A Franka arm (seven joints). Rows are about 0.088 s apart.
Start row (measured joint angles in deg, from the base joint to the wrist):
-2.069 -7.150 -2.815 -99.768 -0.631 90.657 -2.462
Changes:
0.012 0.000 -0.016 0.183 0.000 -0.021 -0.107
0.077 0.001 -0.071 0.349 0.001 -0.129 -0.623
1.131 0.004 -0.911 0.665 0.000 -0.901 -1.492
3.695 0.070 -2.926 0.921 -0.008 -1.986 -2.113
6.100 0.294 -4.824 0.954 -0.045 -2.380 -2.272
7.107 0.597 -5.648 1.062 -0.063 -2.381 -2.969
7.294 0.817 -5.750 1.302 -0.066 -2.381 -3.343
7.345 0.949 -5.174 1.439 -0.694 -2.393 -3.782
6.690 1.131 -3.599 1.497 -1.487 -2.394 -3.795
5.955 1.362 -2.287 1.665 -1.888 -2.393 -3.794
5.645 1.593 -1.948 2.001 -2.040 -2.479 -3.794
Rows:
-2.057 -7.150 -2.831 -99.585 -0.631 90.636 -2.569
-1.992 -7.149 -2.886 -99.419 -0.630 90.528 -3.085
-0.938 -7.146 -3.726 -99.103 -0.631 89.756 -3.954
1.626 -7.080 -5.741 -98.847 -0.639 88.671 -4.575
4.031 -6.856 -7.639 -98.814 -0.676 88.277 -4.734
5.038 -6.553 -8.463 -98.706 -0.694 88.276 -5.431
5.225 -6.333 -8.565 -98.466 -0.697 88.276 -5.805
5.276 -6.201 -7.989 -98.329 -1.325 88.264 -6.244
4.621 -6.019 -6.414 -98.271 -2.118 88.263 -6.257
3.886 -5.788 -5.102 -98.103 -2.519 88.264 -6.256
3.576 -5.557 -4.763 -97.767 -2.671 88.178 -6.256

